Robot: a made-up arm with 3 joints.
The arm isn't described. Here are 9 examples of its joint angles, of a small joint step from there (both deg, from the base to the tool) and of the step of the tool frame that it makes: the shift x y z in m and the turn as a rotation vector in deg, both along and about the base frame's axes.
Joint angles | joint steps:
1: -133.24 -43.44 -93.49 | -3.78 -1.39 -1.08
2: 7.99 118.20 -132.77 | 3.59 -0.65 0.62
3: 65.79 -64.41 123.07 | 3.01 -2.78 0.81
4: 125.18 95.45 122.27 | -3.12 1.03 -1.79
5: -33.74 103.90 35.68 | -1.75 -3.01 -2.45
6: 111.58 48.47 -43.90 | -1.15 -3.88 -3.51
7: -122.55 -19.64 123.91 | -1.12 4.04 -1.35
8: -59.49 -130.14 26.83 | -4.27 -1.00 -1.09
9: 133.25 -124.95 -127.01 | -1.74 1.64 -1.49
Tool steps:
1: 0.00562 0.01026 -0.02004 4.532 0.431 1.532
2: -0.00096 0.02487 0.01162 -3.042 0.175 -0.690
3: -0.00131 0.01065 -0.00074 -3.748 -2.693 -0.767
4: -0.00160 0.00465 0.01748 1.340 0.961 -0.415
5: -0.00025 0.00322 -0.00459 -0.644 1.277 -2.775
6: 0.00029 0.00156 -0.00911 -1.398 -4.487 -0.864
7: -0.00879 -0.00066 0.00579 1.528 -4.087 -1.129
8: -0.00044 0.01051 -0.01753 5.097 0.543 -1.100
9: -0.00035 0.00254 0.00806 2.973 1.775 -0.488
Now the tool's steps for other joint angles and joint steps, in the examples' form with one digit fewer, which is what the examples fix.
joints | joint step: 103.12 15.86 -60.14 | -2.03 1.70 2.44
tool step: -0.0031 -0.0020 0.0138 2.73 2.15 1.93
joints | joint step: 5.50 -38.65 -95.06 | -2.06 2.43 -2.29
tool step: -0.0068 -0.0112 0.0077 3.45 2.00 2.28
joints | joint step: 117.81 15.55 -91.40 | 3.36 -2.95 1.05
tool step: 0.0062 -0.0146 -0.0206 -3.10 -2.07 2.34
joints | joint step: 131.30 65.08 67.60 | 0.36 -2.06 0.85
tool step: 0.0055 -0.0035 -0.0056 0.40 -1.30 1.64
